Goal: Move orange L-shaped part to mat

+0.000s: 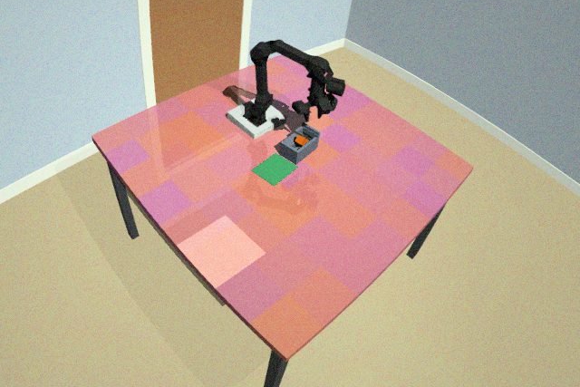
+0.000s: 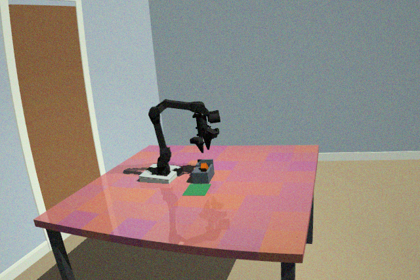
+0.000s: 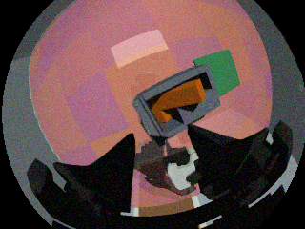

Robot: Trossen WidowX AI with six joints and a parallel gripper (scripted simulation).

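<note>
Now: the orange L-shaped part 100 mm below my gripper tip, 30 mm to the right of it and 10 mm behind it. Also, from my gripper tip: green mat (210 mm to the right, 160 mm below).
</note>
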